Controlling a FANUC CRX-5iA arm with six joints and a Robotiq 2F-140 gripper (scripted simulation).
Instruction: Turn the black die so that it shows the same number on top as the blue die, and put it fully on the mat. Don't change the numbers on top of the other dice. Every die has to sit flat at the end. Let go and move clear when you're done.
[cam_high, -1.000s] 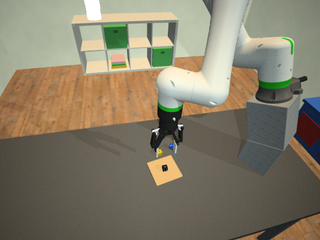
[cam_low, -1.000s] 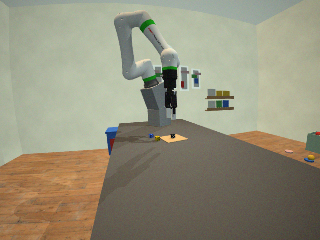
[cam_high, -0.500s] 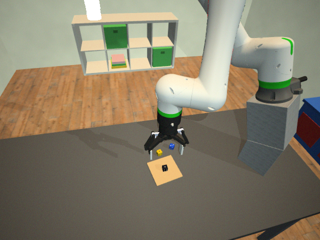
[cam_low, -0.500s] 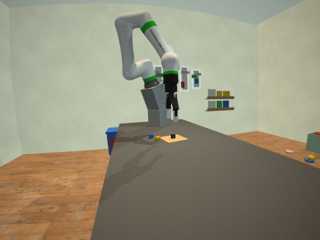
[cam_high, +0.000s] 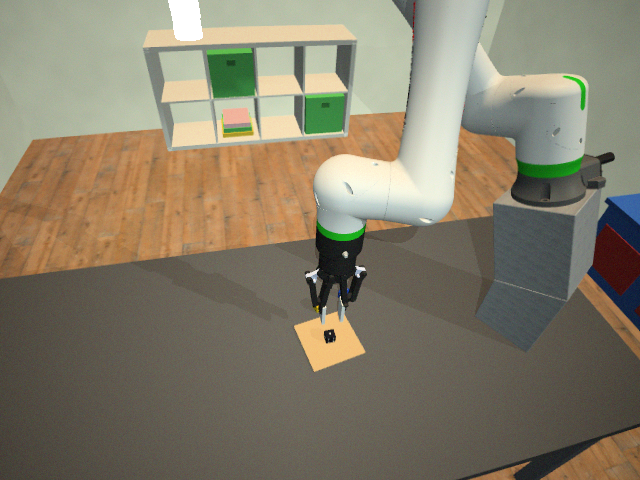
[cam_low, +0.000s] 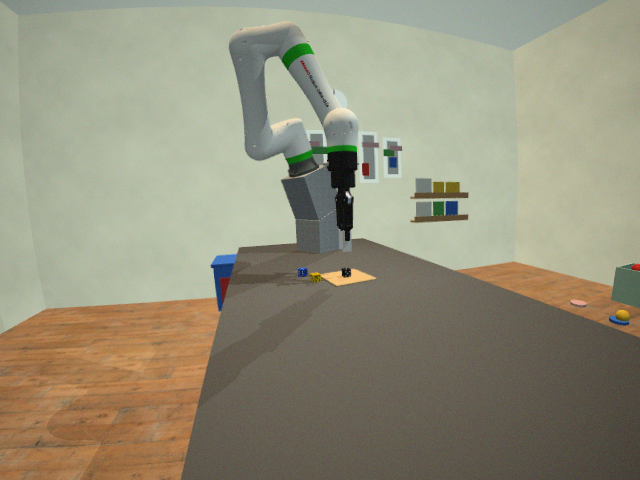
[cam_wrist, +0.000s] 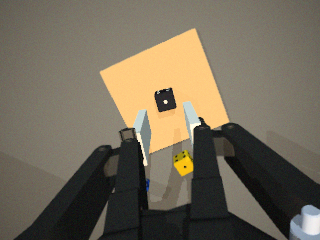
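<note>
Right now my hand is 110 mm above the black die. The rest, counted from my hand: blue die 120 mm to the right, 110 mm below, 80 mm behind; then yellow die 110 mm below, 100 mm to the right; then tan mat 120 mm below.
</note>
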